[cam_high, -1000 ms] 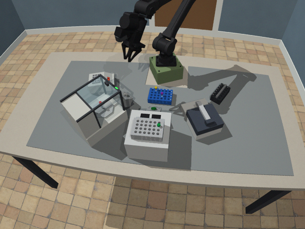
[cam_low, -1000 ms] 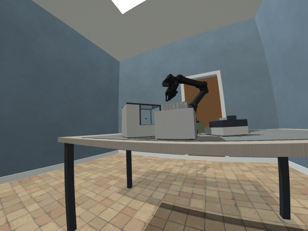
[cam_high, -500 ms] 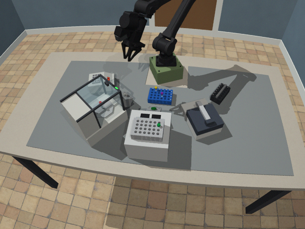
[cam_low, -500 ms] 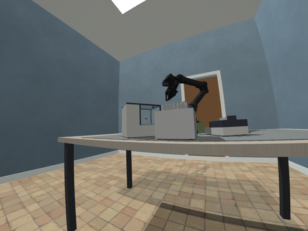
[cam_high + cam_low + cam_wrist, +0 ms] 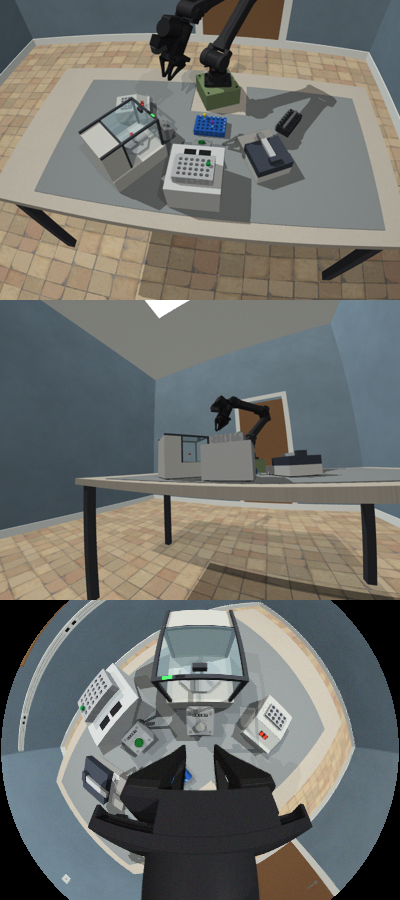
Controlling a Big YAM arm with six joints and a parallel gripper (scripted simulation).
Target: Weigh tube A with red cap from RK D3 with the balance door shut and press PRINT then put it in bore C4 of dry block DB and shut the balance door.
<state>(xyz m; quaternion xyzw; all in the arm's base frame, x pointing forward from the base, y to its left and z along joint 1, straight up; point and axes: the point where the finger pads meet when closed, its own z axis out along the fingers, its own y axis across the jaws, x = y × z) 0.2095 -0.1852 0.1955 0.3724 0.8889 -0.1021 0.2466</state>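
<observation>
My hand is 11 cm short of the balance door, 12 cm to the left of it and 7 cm above it. Round my hand: blue tube rack RK (15 cm to the left, 27 cm below); grey well block (30 cm ahead, 10 cm to the left, 13 cm below); spectrophotometer SP (16 cm ahead, 35 cm to the left, 21 cm below).
</observation>
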